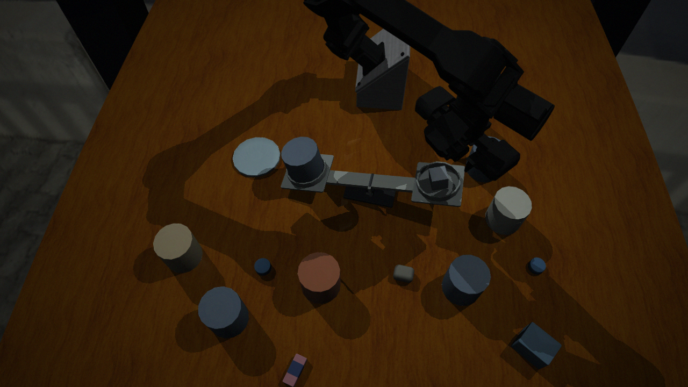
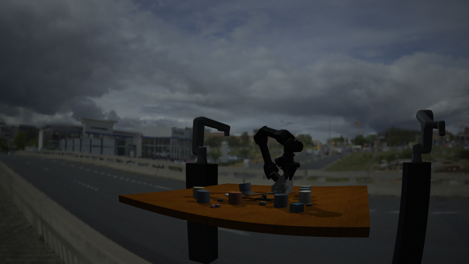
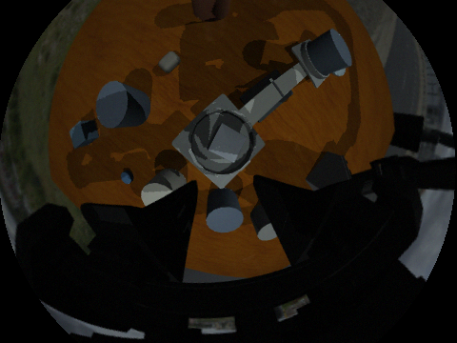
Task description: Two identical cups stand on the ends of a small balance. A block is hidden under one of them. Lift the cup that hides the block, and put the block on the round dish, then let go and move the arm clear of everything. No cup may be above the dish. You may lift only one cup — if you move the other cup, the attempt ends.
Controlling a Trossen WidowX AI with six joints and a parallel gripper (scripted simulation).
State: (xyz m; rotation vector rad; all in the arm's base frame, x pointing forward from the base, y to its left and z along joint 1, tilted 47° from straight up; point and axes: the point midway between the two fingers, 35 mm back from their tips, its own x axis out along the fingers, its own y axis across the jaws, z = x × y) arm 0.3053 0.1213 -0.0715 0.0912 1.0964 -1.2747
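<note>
Now: gripper tip 4 cm above the grey block, 3 cm to the left of it and 2 cm short of it. Also, from my gripper tip: grey pebble (17 cm ahead, 11 cm below, 9 cm to the right); then blue box (30 cm ahead, 12 cm to the left, 10 cm below); then round dish (39 cm to the right, 12 cm below, 9 cm behind).
</note>
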